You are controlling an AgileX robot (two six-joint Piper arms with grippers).
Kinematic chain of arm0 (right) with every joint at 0, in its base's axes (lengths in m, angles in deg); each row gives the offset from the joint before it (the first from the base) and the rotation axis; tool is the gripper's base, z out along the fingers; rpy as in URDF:
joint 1: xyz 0 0 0.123 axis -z
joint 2: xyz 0 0 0 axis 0.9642 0.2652 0
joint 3: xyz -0.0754 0.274 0.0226 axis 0.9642 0.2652 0
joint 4: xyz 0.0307 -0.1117 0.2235 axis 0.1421 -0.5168 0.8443
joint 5: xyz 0 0 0 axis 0.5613 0.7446 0.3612
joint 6: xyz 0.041 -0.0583 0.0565 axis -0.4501 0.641 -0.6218
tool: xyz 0 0 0 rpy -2.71 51.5 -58.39
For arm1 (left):
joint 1: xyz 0 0 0.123 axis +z
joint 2: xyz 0 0 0 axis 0.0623 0.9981 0
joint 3: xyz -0.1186 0.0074 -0.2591 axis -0.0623 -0.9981 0
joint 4: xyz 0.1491 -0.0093 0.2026 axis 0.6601 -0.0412 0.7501
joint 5: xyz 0 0 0 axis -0.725 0.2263 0.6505
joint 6: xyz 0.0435 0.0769 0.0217 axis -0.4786 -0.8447 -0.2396
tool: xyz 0 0 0 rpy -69.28 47.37 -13.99
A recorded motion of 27 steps. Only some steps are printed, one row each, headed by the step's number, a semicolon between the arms.
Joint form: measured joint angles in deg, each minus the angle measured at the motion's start. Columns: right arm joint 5, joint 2, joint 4, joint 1, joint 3, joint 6; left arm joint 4, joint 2, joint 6, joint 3, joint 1, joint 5.
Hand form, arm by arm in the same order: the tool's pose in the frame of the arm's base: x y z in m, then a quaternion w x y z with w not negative. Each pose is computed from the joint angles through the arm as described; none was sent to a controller.
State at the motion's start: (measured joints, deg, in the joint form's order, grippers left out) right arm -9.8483 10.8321 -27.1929 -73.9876 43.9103 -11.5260; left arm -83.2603 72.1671 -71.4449 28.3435 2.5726 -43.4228
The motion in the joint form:
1: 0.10 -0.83 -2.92 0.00 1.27 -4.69; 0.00 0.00 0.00 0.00 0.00 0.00
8: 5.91 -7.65 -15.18 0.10 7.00 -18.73; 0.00 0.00 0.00 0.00 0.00 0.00
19: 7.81 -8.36 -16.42 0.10 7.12 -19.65; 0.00 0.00 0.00 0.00 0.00 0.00
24: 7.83 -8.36 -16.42 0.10 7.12 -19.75; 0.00 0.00 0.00 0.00 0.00 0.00
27: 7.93 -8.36 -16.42 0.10 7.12 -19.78; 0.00 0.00 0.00 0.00 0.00 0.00
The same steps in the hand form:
1: 0.0630 0.0037 0.2103 0.63880 -0.02115 0.76905 0.00712; 0.0531 -0.0029 0.1769 0.60638 -0.08859 0.78477 -0.09266
8: 0.0540 -0.0007 0.1740 0.60448 0.00955 0.79656 -0.00052; 0.0531 -0.0029 0.1769 0.60638 -0.08859 0.78477 -0.09266
19: 0.0526 -0.0014 0.1711 0.59535 0.01027 0.80338 -0.00486; 0.0531 -0.0029 0.1769 0.60638 -0.08859 0.78477 -0.09266
24: 0.0526 -0.0014 0.1711 0.59522 0.01098 0.80348 -0.00434; 0.0531 -0.0029 0.1769 0.60638 -0.08859 0.78477 -0.09266
27: 0.0525 -0.0014 0.1709 0.59452 0.01121 0.80399 -0.00420; 0.0531 -0.0029 0.1769 0.60638 -0.08859 0.78477 -0.09266

